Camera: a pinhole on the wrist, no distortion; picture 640 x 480 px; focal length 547.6 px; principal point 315.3 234.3 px. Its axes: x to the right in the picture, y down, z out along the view. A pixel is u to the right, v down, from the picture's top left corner.
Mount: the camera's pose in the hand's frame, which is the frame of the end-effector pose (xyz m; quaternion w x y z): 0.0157 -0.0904 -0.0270 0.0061 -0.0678 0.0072 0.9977
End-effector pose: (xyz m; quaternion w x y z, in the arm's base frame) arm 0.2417 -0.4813 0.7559 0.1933 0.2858 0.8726 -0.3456
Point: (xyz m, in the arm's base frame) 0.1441 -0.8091 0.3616
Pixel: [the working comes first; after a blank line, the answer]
In the camera's frame: -0.2183 -0.0220 0.4933

73.0 209.9
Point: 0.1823 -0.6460 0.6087
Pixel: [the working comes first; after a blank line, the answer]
In the camera's frame: -0.0795 -0.0243 0.2290

125.1 176.1
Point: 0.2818 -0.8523 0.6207
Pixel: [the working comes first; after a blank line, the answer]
In the camera's frame: 0.0551 0.0461 0.4007

390.7 297.3
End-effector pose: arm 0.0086 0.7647 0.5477 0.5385 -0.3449 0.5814 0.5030
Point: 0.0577 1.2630 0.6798
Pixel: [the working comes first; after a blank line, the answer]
In the camera's frame: 0.0130 -0.1916 0.5380

328.5 39.3
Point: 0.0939 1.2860 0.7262
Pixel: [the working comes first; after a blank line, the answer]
In the camera's frame: 0.0560 -0.1721 0.5800

368.1 71.8
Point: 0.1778 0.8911 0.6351
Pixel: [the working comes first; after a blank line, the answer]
In the camera's frame: 0.0851 0.0223 0.2159

531.2 291.0
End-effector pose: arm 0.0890 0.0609 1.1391 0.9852 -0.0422 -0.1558 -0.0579
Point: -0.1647 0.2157 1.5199
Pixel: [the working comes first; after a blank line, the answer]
In the camera's frame: 0.0879 -0.1780 0.4992

411.7 39.0
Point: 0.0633 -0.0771 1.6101
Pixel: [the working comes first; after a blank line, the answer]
In the camera's frame: -0.1839 0.0848 0.4454

89.2 338.6
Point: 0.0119 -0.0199 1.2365
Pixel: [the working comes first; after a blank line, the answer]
In the camera's frame: 0.0313 0.0082 0.1399

437.8 266.4
